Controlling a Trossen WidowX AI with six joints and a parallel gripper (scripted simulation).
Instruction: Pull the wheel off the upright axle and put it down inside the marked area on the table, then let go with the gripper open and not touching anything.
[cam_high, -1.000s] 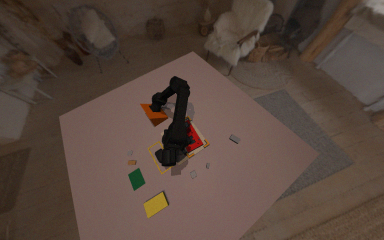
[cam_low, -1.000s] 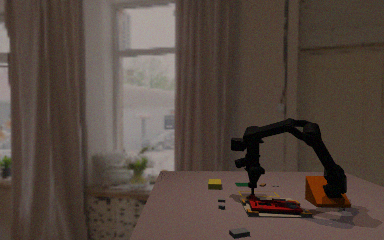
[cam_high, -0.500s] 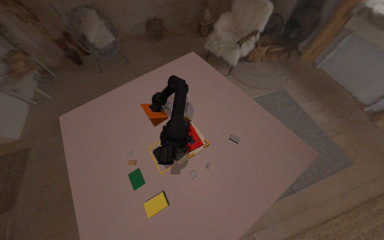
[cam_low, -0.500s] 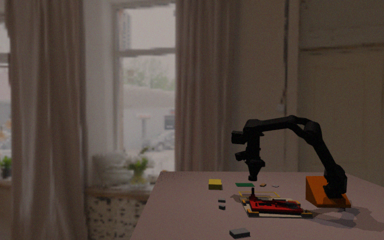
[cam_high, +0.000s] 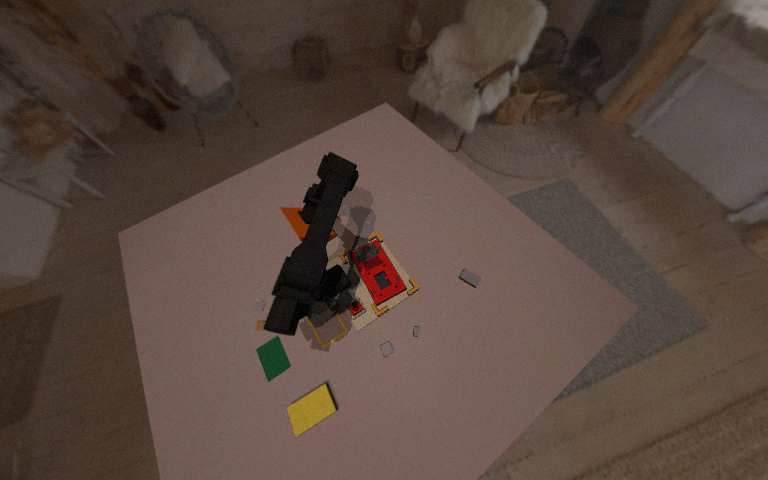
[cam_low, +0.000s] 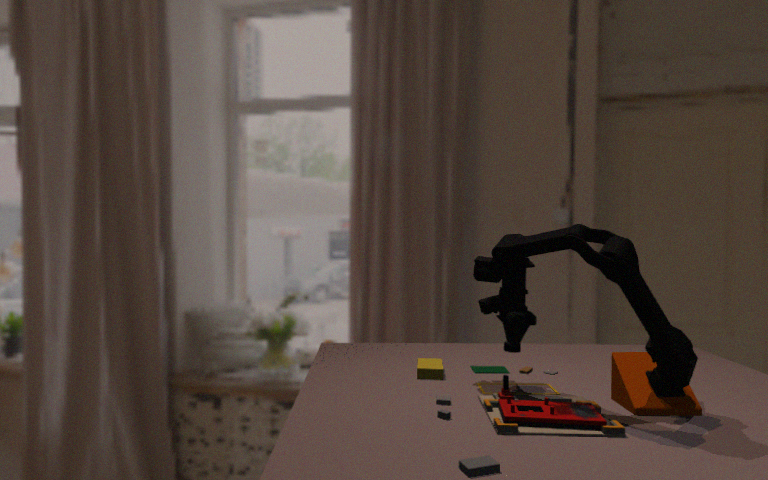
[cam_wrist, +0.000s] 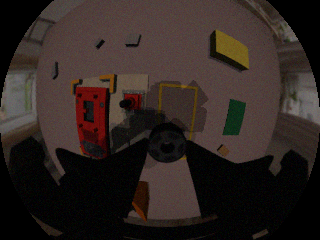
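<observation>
Now: gripper tip 40 mm short of the upright axle, 70 mm to the right of it and 80 mm above it. Round my gripper tip: green tile 200 mm to the right, 110 mm below; yellow block 180 mm ahead, 170 mm to the right, 100 mm below; dark round wheel right at my gripper tip.
</observation>
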